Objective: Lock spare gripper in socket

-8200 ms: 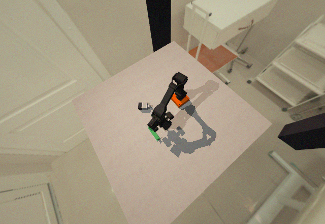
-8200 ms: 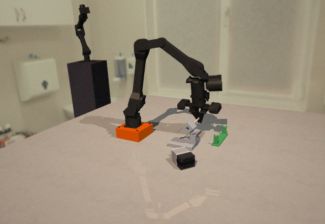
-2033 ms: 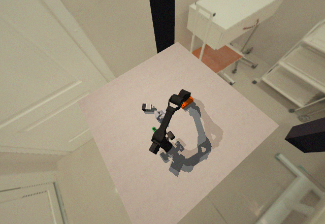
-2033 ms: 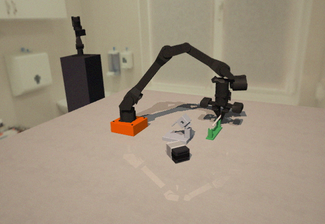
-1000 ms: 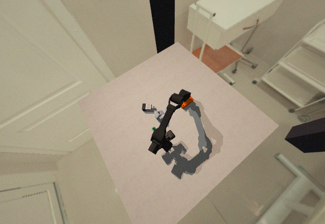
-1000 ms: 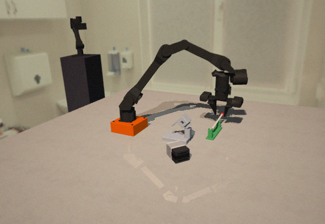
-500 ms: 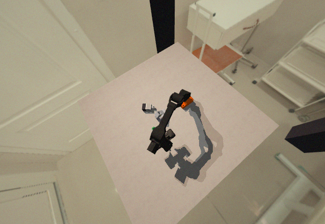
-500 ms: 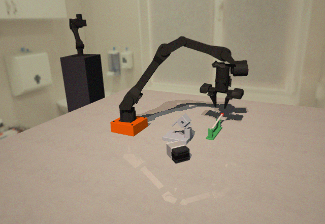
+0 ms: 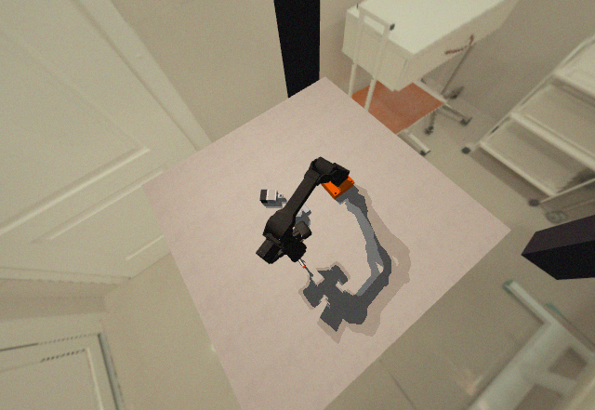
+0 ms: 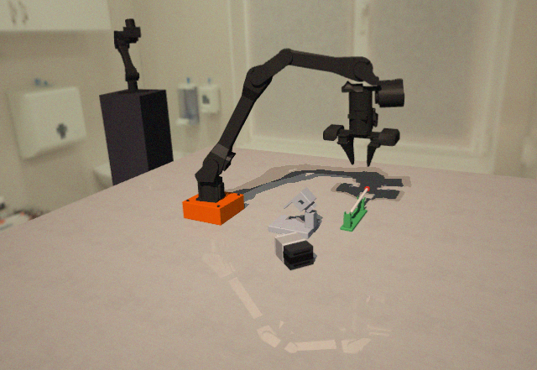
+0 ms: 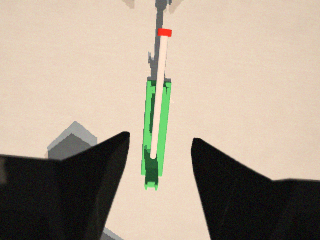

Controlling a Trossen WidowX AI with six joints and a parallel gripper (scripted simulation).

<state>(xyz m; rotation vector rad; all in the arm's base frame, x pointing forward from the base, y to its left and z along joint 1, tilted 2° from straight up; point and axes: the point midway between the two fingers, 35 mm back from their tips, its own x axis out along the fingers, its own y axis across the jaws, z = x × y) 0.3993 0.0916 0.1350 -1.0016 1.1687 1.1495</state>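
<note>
The green stand is 1 cm behind my gripper tip, 4 cm to the right of it and 12 cm below it. Round my gripper tip: grey mount (13 cm behind, 14 cm to the right, 9 cm below); then spare gripper (11 cm behind, 28 cm to the right, 12 cm below).
</note>
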